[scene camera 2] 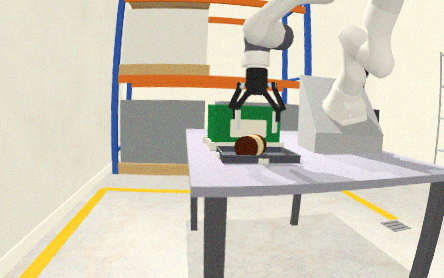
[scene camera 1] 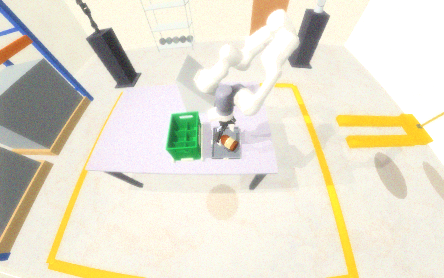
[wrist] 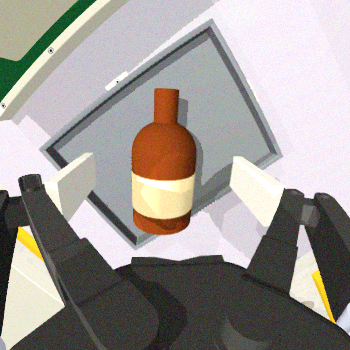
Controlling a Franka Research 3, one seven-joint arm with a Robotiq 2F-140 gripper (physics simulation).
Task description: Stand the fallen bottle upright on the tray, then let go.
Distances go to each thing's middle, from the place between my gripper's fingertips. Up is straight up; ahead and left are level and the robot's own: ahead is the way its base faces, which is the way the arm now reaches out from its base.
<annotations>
Now: the brown bottle (wrist: 163, 153) 10 mm ahead of my hand, 10 mm to the left of it and 50 mm below it.
</annotations>
